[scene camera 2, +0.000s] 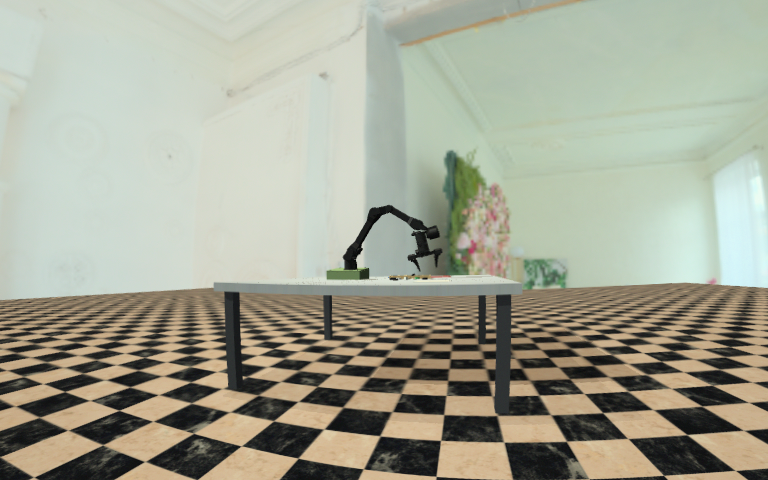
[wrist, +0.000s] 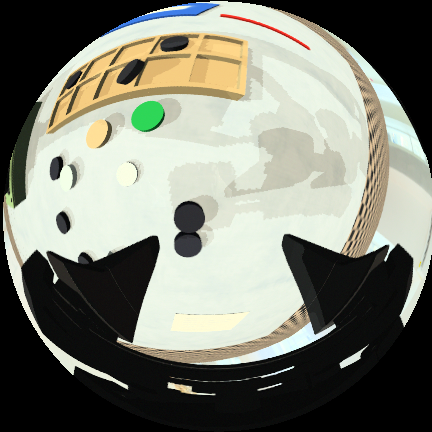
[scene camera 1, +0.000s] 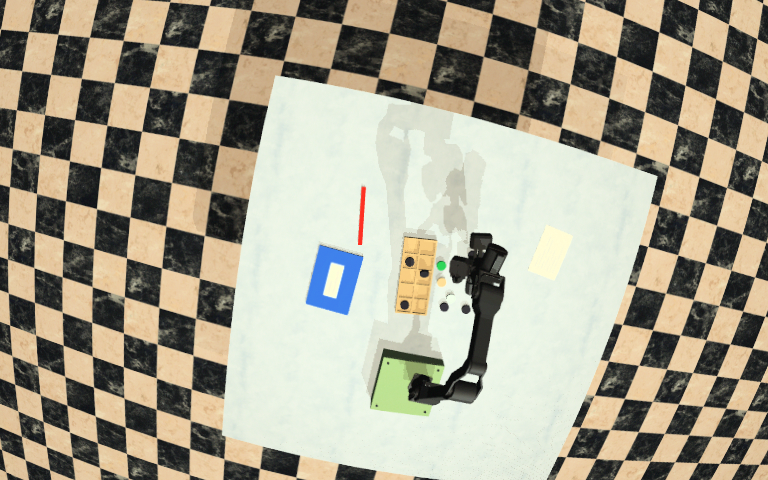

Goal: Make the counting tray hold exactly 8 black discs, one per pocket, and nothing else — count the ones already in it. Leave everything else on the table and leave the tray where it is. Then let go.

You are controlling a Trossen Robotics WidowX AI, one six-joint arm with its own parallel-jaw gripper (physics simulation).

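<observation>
The wooden counting tray (scene camera 1: 427, 246) (wrist: 215, 70) has two rows of pockets. Three pockets hold black discs: one disc (scene camera 1: 409, 261) (wrist: 174, 43), another disc (scene camera 1: 424, 273) (wrist: 130, 71) and a third disc (scene camera 1: 404, 304) (wrist: 74, 79) near the base end. My gripper (scene camera 2: 427, 268) (wrist: 221, 241) is open and empty, above the table beside the tray. In the wrist view, a loose black disc (wrist: 189, 216) touches a second loose black disc (wrist: 188, 245), left of centre between the fingertips; the arm hides both in scene camera 1. More loose black discs (scene camera 1: 444, 306) (scene camera 1: 465, 308) (wrist: 56, 168) (wrist: 63, 222) (wrist: 84, 258) lie nearer the base.
Beside the tray lie a green disc (scene camera 1: 441, 265) (wrist: 147, 116), a tan disc (scene camera 1: 441, 281) (wrist: 99, 133), a cream disc (wrist: 127, 174) and a white disc (wrist: 68, 177). A blue board (scene camera 1: 314, 288), a red stick (scene camera 1: 361, 215), a cream sheet (scene camera 1: 550, 252) and the arm's green base (scene camera 1: 396, 393) also show.
</observation>
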